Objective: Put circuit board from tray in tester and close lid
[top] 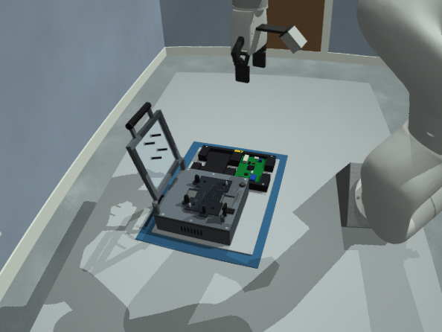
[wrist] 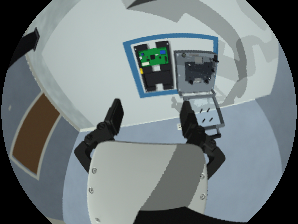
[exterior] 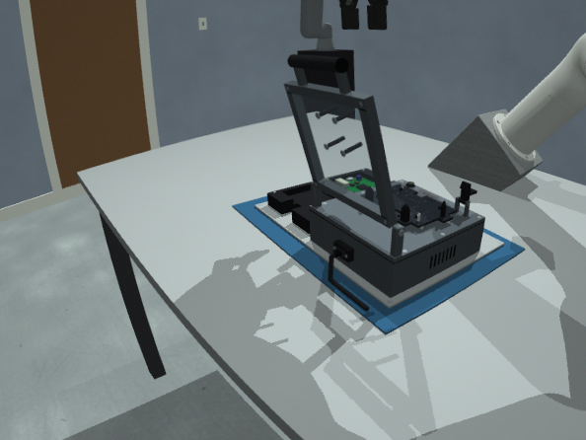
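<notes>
Right now my hand is 29 cm above the green circuit board. Round my hand: pin plate (24 cm below, 15 cm to the left, 11 cm ahead); lid (22 cm ahead, 13 cm below, 12 cm to the left); latch hook (23 cm below, 22 cm to the left, 5 cm ahead).
</notes>
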